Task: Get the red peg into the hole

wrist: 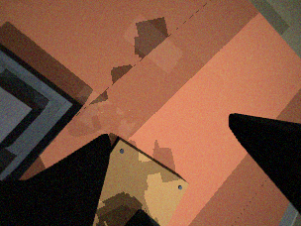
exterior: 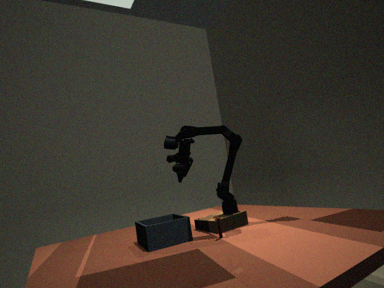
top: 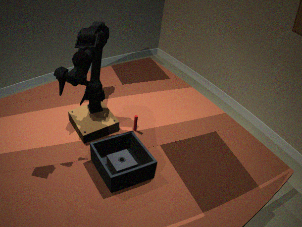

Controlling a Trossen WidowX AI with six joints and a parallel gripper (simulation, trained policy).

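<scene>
Now: gripper tip 300 mm to the right of the red peg, 210 mm above it and 40 mm past it. The rest, counted from my gripper tip: grey plate 210 mm below, 170 mm ahead, 160 mm to the left; dark box 230 mm below, 170 mm ahead, 160 mm to the left.
</scene>
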